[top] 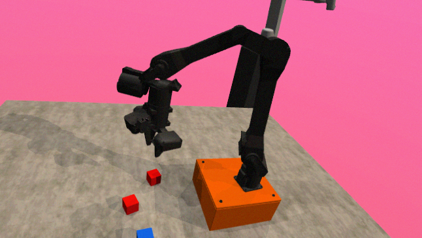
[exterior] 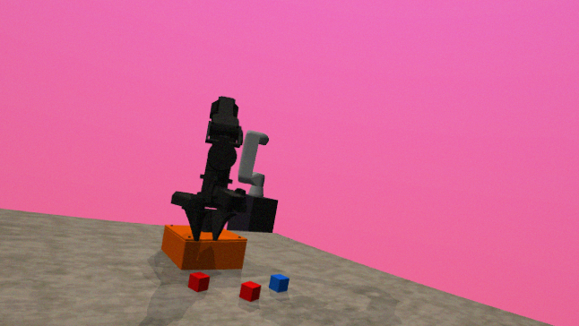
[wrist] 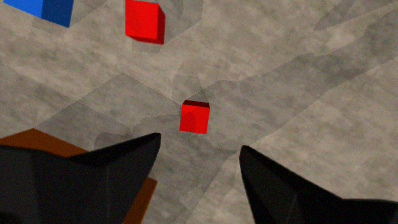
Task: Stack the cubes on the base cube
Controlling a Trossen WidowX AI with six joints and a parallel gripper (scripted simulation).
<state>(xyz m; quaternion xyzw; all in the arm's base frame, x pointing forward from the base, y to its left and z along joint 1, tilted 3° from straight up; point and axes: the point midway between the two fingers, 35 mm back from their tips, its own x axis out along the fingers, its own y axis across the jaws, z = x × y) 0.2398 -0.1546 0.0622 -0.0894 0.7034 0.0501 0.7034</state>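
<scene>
Right now the blue cube is 60 mm ahead of my gripper tip, 200 mm to the left of it and 100 mm below it.
</scene>
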